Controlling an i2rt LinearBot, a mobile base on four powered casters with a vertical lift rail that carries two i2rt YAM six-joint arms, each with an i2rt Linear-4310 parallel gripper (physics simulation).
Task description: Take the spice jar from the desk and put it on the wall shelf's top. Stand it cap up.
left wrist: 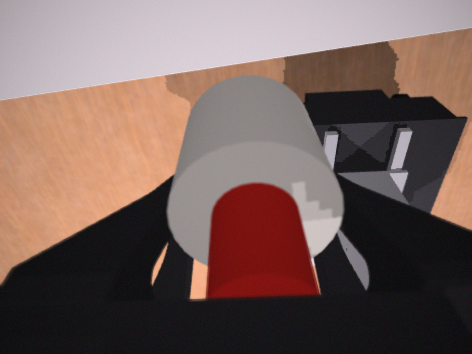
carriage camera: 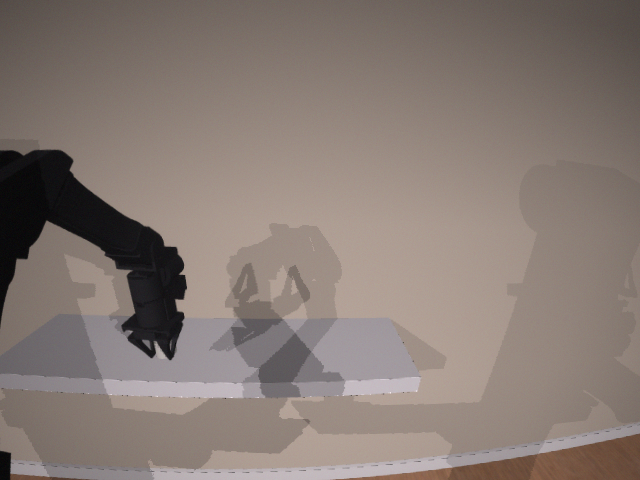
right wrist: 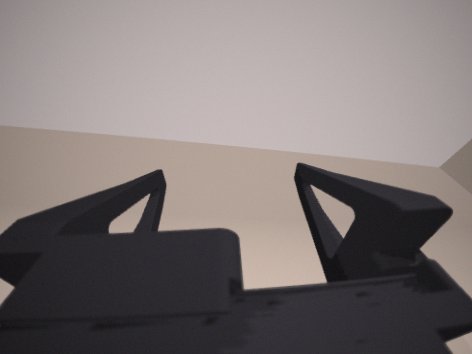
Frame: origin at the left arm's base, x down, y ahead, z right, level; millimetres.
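Seen in the pictures: left gripper, fingertip midpoint: (left wrist: 249,175) (carriage camera: 162,357); right gripper, fingertip midpoint: (right wrist: 230,173).
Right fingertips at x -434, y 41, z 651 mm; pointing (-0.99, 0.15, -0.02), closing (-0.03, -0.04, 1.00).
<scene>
Offsets run from my right fingertips to a thing's middle. Level surfaces: height alone.
The spice jar {dz -656, dx +413, dy +337 mm} (carriage camera: 160,352) (left wrist: 247,115) has a light grey body and a red cap {dz -656, dx +391, dy +338 mm} (left wrist: 255,235); the cap faces the left wrist camera. My left gripper (carriage camera: 162,355) (left wrist: 249,175) points down and is shut on the jar, holding it in the air. The white wall shelf {dx +533 mm} (carriage camera: 356,341) spans the lower left and middle of the carriage view, behind the left gripper. Its pale surface {dx +533 mm} (left wrist: 125,40) crosses the top of the left wrist view, beyond the jar, with floor showing between. My right gripper (right wrist: 230,173) is open and empty, pointing towards wall and ceiling.
The beige wall (carriage camera: 413,129) rises behind the shelf, with arm shadows on it and on the shelf. A white baseboard (carriage camera: 310,472) and wooden floor {dx +1433 mm} (carriage camera: 594,459) (left wrist: 75,165) lie below. The dark mobile base (left wrist: 350,107) is at the right of the left wrist view.
</scene>
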